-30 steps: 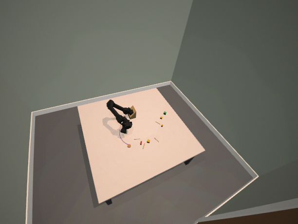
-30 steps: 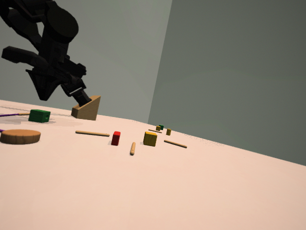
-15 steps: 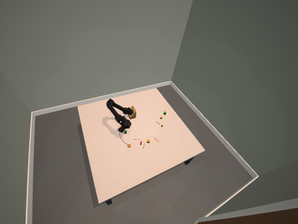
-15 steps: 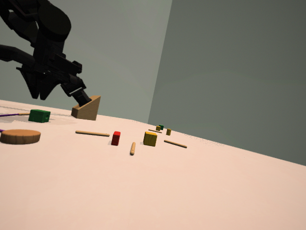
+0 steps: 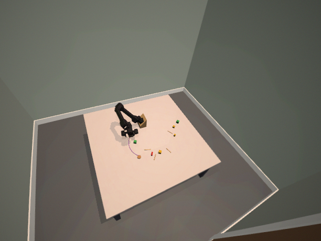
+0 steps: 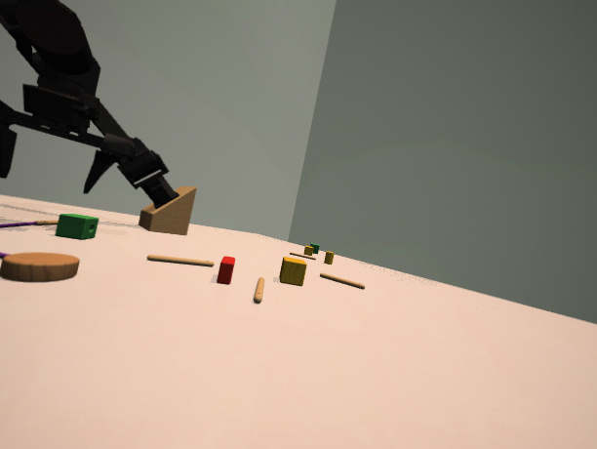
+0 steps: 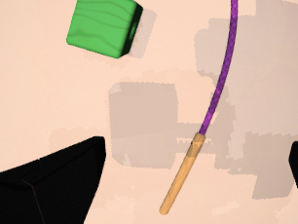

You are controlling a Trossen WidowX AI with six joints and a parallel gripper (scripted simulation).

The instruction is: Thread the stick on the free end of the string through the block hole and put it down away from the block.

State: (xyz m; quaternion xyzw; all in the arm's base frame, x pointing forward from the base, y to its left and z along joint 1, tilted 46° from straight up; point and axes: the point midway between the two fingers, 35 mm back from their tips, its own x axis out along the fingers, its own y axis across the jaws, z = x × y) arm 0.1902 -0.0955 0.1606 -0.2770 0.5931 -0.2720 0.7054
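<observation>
My gripper tip is 40 mm past the thin wooden stick and 60 mm above it. Round my gripper tip: red block: 250 mm ahead, 200 mm to the left, 50 mm below; round wooden button: 250 mm ahead, 50 mm to the left, 60 mm below; green block: 60 mm ahead, 50 mm to the left, 50 mm below.
</observation>
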